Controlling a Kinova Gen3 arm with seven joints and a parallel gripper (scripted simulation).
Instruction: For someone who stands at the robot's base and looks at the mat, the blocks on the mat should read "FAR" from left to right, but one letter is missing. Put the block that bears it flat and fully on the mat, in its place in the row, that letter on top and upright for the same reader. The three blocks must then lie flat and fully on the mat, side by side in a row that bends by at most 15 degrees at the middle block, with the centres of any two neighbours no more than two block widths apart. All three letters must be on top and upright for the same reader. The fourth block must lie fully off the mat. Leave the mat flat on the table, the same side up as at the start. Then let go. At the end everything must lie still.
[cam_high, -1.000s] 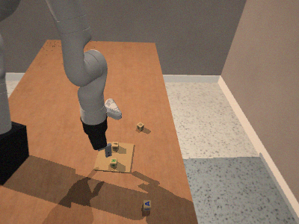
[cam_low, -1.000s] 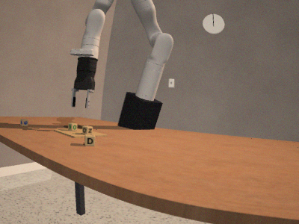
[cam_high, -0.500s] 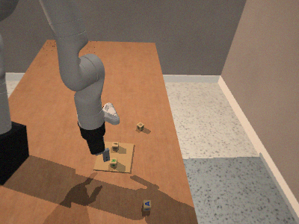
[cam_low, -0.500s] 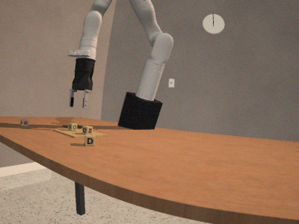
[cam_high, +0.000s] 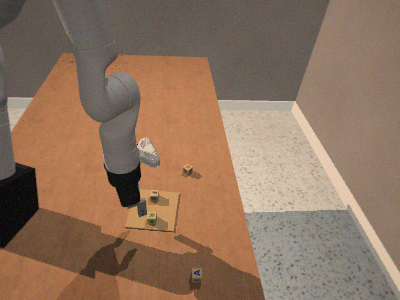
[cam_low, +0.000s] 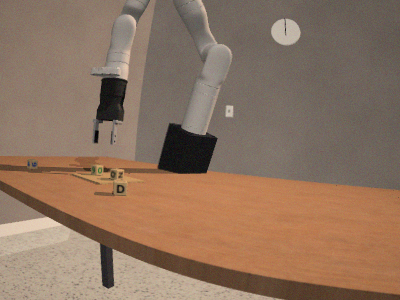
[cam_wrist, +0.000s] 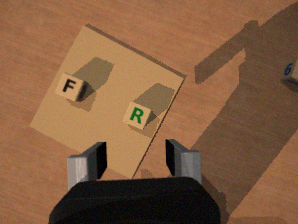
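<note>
Now: hand 12 cm short of the block, 18 cm to the left of it and 9 cm above it. Also, from my hand: tan mat: 4 cm ahead, 5 cm to the left, 10 cm below.
</note>
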